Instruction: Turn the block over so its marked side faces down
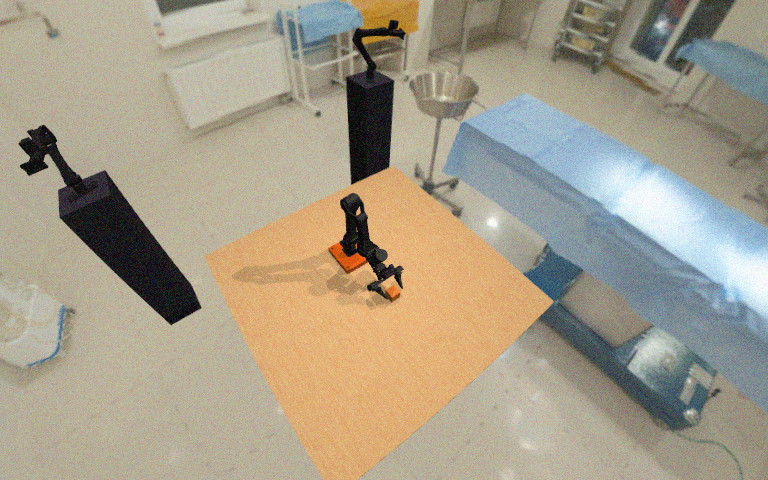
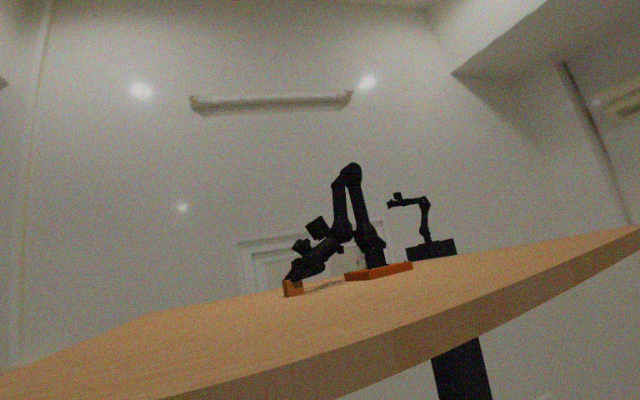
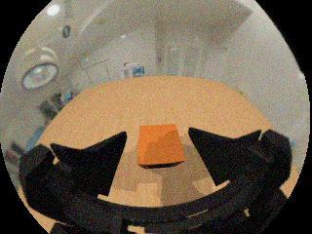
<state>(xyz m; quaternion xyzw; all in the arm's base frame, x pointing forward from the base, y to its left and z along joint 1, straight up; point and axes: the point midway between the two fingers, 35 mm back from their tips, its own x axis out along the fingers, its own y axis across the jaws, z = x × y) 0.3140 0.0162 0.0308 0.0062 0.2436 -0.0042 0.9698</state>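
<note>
My gripper tip is now 3 cm past the orange block and 2 cm above it.
</note>
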